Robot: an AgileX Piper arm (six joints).
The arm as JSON. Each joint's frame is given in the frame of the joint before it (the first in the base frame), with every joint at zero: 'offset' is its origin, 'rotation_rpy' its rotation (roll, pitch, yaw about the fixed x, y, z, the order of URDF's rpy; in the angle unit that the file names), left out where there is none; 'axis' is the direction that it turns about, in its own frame. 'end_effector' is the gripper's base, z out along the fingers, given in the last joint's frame.
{
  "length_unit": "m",
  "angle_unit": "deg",
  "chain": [
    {
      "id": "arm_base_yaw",
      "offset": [
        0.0,
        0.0,
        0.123
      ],
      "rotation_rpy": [
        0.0,
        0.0,
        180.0
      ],
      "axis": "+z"
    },
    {
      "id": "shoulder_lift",
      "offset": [
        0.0,
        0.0,
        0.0
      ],
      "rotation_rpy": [
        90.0,
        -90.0,
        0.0
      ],
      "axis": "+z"
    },
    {
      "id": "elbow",
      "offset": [
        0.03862,
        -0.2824,
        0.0
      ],
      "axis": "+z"
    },
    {
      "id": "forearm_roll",
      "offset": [
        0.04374,
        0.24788,
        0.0
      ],
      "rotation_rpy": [
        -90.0,
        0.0,
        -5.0
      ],
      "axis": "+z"
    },
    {
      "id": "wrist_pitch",
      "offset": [
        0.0,
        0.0,
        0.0
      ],
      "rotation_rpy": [
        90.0,
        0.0,
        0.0
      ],
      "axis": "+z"
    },
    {
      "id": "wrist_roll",
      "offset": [
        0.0,
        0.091,
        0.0
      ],
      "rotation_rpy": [
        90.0,
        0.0,
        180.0
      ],
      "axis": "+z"
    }
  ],
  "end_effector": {
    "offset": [
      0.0,
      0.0,
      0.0
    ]
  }
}
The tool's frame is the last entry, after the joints.
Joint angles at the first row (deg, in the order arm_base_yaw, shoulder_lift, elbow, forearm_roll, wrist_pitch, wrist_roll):
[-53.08 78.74 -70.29 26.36 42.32 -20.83]
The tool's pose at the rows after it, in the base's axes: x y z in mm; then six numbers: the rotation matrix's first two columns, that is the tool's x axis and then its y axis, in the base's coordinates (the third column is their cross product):
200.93 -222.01 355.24 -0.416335 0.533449 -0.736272 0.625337 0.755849 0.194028
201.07 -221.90 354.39 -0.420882 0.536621 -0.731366 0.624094 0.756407 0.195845
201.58 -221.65 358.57 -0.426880 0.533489 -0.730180 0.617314 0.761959 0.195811
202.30 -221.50 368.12 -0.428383 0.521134 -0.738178 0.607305 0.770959 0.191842
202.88 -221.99 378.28 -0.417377 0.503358 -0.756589 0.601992 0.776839 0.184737
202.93 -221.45 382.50 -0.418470 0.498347 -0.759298 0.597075 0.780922 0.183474
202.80 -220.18 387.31 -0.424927 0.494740 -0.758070 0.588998 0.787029 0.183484
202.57 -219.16 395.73 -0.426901 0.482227 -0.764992 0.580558 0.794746 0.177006
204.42 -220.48 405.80 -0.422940 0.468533 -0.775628 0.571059 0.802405 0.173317
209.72 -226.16 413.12 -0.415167 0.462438 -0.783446 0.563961 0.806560 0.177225
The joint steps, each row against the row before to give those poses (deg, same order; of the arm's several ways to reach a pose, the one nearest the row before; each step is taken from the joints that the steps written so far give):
[0.00 0.03 0.00 0.00 0.12 0.00]
[0.00 0.10 0.00 0.00 0.35 0.00]
[0.00 0.12 -1.10 -0.06 1.20 0.00]
[0.00 0.09 -2.10 -0.08 1.48 0.00]
[0.00 0.00 -1.92 0.00 0.36 0.00]
[0.00 0.00 -0.90 0.00 0.75 0.00]
[0.00 0.00 -1.14 0.00 1.38 0.00]
[0.00 0.00 -1.80 -0.16 1.31 0.00]
[0.00 0.66 -2.70 0.13 1.21 0.00]
[0.00 1.74 -3.15 0.43 0.78 0.11]

